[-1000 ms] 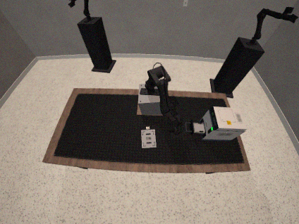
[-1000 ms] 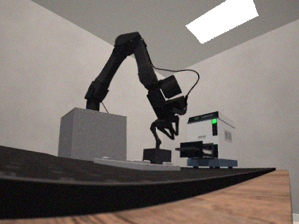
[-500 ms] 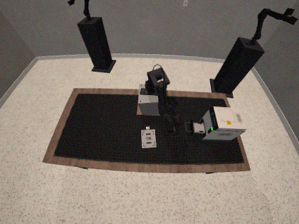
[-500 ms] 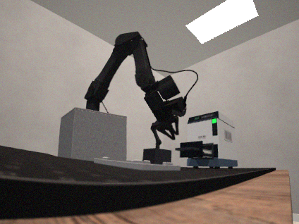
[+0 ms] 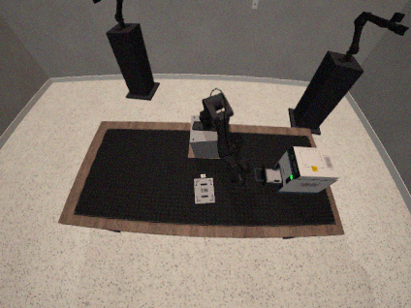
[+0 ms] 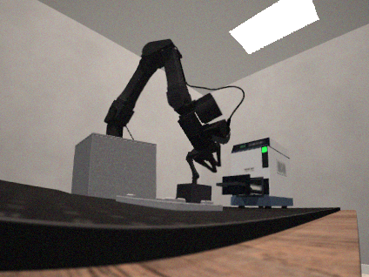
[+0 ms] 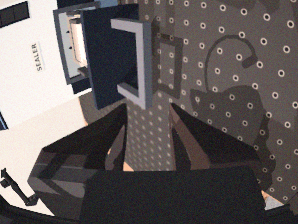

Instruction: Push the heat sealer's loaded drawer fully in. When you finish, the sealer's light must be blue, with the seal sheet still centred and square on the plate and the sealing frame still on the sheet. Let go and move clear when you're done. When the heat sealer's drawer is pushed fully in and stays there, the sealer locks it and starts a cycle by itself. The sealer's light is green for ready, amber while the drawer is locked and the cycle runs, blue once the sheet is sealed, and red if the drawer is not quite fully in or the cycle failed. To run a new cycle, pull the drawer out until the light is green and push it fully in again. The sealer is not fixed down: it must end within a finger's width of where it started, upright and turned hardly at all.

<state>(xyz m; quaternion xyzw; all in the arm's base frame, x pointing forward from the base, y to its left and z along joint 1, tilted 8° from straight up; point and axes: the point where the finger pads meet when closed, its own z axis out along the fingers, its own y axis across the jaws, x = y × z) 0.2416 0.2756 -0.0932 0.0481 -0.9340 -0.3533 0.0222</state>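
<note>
The sealer drawer is 2 cm behind my hand, 17 cm to the left of it and 6 cm below it.
</note>
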